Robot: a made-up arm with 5 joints.
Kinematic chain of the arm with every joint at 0, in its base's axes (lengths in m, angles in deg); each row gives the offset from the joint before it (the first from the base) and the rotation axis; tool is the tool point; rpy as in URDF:
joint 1: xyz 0 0 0.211 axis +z
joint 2: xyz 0 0 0 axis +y
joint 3: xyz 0.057 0 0.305 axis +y
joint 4: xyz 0.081 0 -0.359 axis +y
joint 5: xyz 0.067 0 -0.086 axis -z
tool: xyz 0 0 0 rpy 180 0 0
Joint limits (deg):
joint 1: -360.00..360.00
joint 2: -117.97..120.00
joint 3: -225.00..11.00
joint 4: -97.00..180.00
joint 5: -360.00..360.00
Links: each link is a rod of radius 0.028 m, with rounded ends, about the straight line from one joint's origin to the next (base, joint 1, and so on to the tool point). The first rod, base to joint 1, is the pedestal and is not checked.
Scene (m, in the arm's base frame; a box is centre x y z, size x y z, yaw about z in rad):
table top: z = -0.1
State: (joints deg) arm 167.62 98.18 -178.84 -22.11 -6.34
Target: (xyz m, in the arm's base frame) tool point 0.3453 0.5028 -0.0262
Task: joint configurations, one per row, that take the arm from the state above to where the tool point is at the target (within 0.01 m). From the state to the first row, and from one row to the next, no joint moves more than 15 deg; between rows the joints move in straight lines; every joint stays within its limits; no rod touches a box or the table.
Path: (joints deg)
1: 156.41 100.36 -181.83 -7.95 -6.34
2: 145.20 102.54 -184.81 6.21 -6.34
3: 133.99 104.73 -187.80 20.36 -6.34
4: 122.78 106.91 -190.78 34.52 -6.34
5: 111.57 109.09 -193.77 48.68 -6.34
6: 100.36 111.27 -196.76 62.84 -6.34
7: 89.15 113.45 -199.74 77.00 -6.34
8: 77.94 115.64 -202.73 91.16 -6.34
9: 66.73 117.82 -205.71 105.31 -6.34
10: 55.52 120.00 -208.70 119.47 -6.34

